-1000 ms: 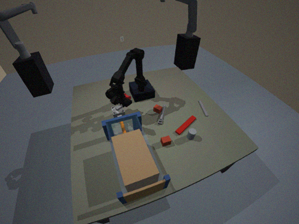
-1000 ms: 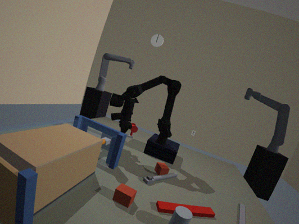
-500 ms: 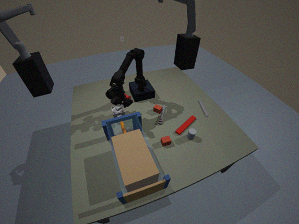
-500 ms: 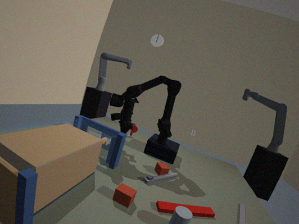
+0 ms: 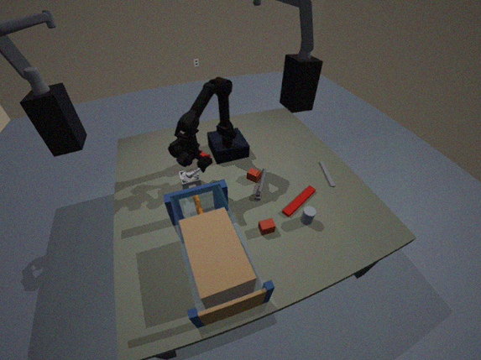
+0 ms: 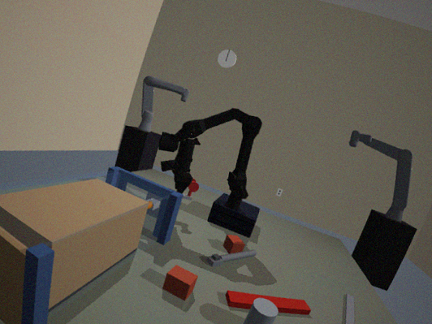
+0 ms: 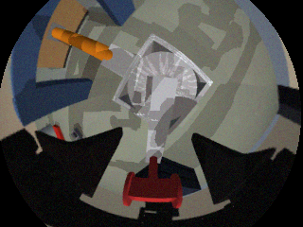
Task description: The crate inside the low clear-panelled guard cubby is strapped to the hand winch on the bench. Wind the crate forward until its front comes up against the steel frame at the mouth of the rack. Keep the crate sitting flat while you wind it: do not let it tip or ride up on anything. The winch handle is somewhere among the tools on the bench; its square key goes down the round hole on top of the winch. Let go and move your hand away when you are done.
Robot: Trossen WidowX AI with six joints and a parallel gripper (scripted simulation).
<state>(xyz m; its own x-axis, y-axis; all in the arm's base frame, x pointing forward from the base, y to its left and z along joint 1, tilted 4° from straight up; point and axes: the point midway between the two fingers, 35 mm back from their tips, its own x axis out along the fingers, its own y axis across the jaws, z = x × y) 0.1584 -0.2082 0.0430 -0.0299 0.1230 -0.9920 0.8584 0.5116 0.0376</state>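
My gripper tip is now 2 cm past the red knob, 4 cm to the right of it and 3 cm below it. Round my gripper tip: hand winch (1 cm ahead, 5 cm to the right, 7 cm below); winch handle (1 cm behind, 1 cm to the left); red bar (28 cm ahead, 43 cm to the left, 10 cm below).
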